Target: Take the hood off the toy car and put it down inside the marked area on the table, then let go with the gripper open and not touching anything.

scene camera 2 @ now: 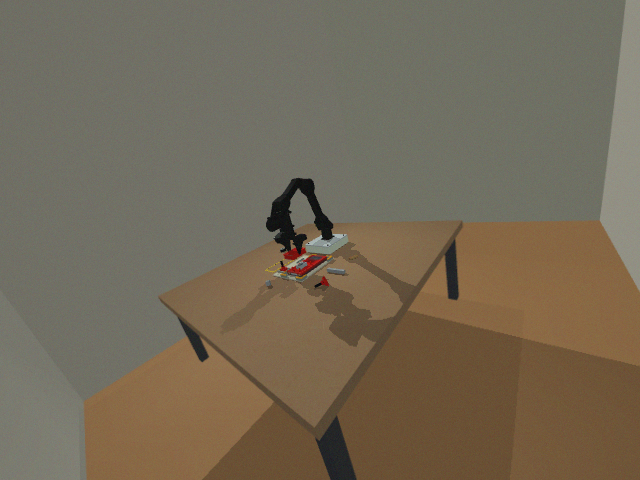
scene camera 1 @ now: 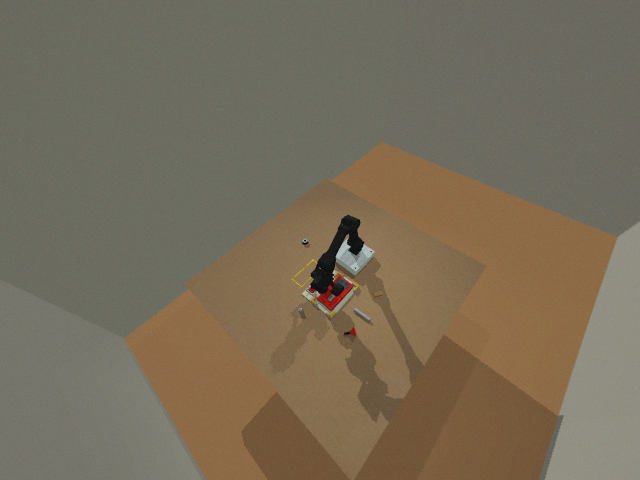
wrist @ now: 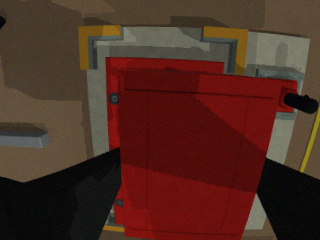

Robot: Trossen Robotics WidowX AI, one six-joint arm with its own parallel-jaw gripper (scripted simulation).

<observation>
my gripper: holds a hood [wrist: 193,144]
</observation>
